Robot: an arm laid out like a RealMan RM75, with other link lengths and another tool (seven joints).
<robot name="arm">
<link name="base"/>
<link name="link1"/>
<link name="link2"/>
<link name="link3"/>
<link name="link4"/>
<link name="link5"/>
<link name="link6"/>
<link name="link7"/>
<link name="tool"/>
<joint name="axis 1" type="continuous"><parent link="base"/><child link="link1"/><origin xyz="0 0 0.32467"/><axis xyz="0 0 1"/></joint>
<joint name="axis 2" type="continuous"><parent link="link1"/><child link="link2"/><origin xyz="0 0 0"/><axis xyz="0 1 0"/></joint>
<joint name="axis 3" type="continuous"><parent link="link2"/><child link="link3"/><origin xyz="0 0 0.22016"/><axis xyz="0 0 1"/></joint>
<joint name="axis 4" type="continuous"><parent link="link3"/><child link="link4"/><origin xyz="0 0 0"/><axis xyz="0 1 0"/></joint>
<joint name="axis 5" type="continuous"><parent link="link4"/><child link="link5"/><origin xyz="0 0 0.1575"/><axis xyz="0 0 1"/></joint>
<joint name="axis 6" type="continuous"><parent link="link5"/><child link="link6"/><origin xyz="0 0 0"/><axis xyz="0 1 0"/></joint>
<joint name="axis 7" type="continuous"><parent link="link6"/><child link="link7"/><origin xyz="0 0 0.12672"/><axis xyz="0 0 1"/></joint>
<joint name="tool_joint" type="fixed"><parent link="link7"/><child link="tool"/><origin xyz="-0.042 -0.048 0.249" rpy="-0.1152 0 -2.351"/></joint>
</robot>
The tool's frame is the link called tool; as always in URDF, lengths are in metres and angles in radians. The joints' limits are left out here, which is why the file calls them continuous.
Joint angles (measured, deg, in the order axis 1, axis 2, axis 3, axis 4, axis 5, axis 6, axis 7), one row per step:
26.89, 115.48, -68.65, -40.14, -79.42, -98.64, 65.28
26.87, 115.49, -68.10, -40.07, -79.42, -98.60, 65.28
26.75, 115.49, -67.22, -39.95, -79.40, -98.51, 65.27
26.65, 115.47, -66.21, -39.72, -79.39, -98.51, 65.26
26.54, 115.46, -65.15, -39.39, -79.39, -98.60, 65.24
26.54, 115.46, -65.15, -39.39, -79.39, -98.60, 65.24
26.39, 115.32, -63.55, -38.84, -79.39, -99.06, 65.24
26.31, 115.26, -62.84, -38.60, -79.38, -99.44, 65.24
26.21, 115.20, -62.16, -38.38, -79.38, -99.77, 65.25
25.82, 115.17, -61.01, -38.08, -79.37, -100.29, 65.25
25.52, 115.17, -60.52, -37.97, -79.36, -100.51, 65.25
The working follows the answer.
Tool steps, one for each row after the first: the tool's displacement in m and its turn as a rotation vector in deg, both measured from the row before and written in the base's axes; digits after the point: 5 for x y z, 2 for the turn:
0.00027, 0.00315, 0.00242, 0.43, 0.23, -0.34
0.00108, 0.00530, 0.00402, 0.72, 0.36, -0.66
0.00124, 0.00549, 0.00463, 0.71, 0.44, -0.72
0.00139, 0.00518, 0.00482, 0.64, 0.52, -0.76
0.00000, 0.00000, 0.00000, 0.00, 0.00, 0.00
0.00203, 0.00612, 0.00785, 0.79, 0.82, -0.96
0.00046, 0.00165, 0.00374, 0.26, 0.44, -0.30
0.00071, 0.00174, 0.00354, 0.27, 0.40, -0.33
0.00208, 0.00302, 0.00601, 0.50, 0.72, -0.74
0.00159, 0.00132, 0.00260, 0.23, 0.32, -0.43

Tool pose at each row, in the base's axes (x y z in m, rotation vector in deg; rounded; the steps above come from the unrounded poses):
-0.04738, 0.30830, -0.01945, -56.34, -127.01, 8.65
-0.04711, 0.31145, -0.01703, -56.42, -126.57, 8.12
-0.04603, 0.31675, -0.01301, -56.64, -125.81, 7.19
-0.04479, 0.32224, -0.00838, -56.91, -124.93, 6.27
-0.04340, 0.32742, -0.00356, -57.24, -123.98, 5.45
-0.04340, 0.32742, -0.00356, -57.24, -123.98, 5.45
-0.04137, 0.33354, 0.00429, -57.61, -122.62, 4.53
-0.04091, 0.33519, 0.00803, -57.67, -122.02, 4.32
-0.04020, 0.33694, 0.01156, -57.77, -121.44, 4.07
-0.03812, 0.33995, 0.01757, -58.08, -120.32, 3.53
-0.03653, 0.34127, 0.02018, -58.33, -119.77, 3.23

